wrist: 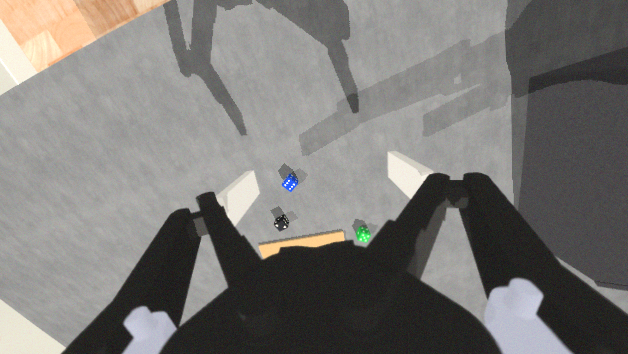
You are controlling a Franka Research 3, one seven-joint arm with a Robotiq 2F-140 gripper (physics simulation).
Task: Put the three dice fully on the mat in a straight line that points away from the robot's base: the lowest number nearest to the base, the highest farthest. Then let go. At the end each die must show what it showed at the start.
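Observation:
My gripper (320, 173) is open and empty, its pale fingertips wide apart above the grey surface. A blue die (290, 183) with white pips lies between the fingertips in the picture, nearer the left one. A black die (281, 222) lies below it in the view. A green die (363, 234) lies at the lower right, close beside the dark right finger linkage. The three dice are apart from each other. Their top numbers are too small to read surely. A tan strip (302, 241), perhaps an edge of the mat, shows below the black die; the rest is hidden behind the gripper body.
The dice lie on a large grey surface (125, 125). A dark grey block (575, 165) stands at the right. Wood flooring (60, 25) shows beyond the grey edge at the upper left. Shadows of the arm and gripper fall across the upper middle and right.

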